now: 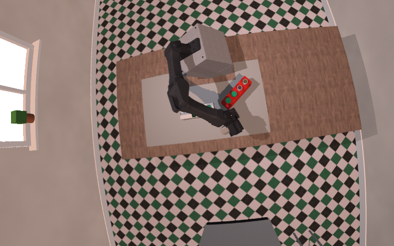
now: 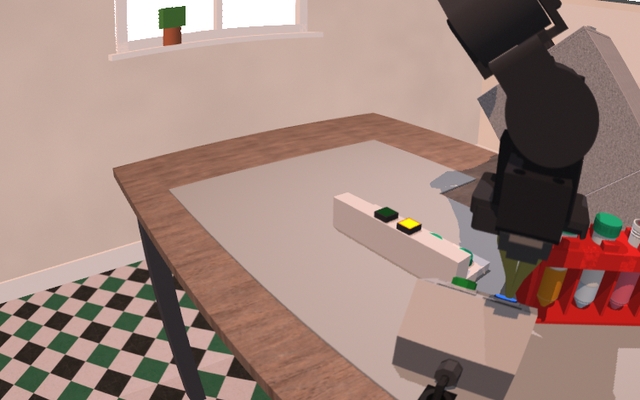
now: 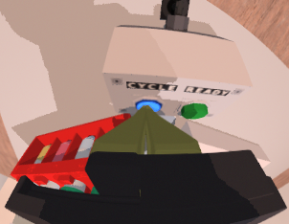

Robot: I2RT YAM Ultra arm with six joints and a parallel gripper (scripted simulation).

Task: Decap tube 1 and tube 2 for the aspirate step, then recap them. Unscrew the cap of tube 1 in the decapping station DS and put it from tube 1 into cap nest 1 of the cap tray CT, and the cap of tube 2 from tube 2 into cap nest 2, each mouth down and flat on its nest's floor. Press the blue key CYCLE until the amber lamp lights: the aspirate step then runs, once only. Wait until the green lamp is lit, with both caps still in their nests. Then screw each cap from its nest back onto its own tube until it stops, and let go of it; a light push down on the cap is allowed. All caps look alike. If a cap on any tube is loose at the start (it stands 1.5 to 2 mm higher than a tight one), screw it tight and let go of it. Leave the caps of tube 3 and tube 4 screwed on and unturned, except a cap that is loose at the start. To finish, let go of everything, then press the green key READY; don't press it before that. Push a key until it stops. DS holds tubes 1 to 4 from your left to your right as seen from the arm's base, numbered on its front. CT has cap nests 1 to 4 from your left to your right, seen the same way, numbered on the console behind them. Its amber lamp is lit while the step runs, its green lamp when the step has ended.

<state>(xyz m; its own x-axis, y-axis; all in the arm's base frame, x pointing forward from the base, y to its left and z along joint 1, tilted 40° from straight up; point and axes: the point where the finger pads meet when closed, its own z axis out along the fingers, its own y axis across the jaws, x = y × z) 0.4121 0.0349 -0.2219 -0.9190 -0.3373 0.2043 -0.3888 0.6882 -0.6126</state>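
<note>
Now: hand 10 mm above the blue key. From my hand the other things lie so: key box (30 mm ahead, 20 mm to the right, 20 mm below); green key (20 mm ahead, 40 mm to the right, 10 mm below).
</note>
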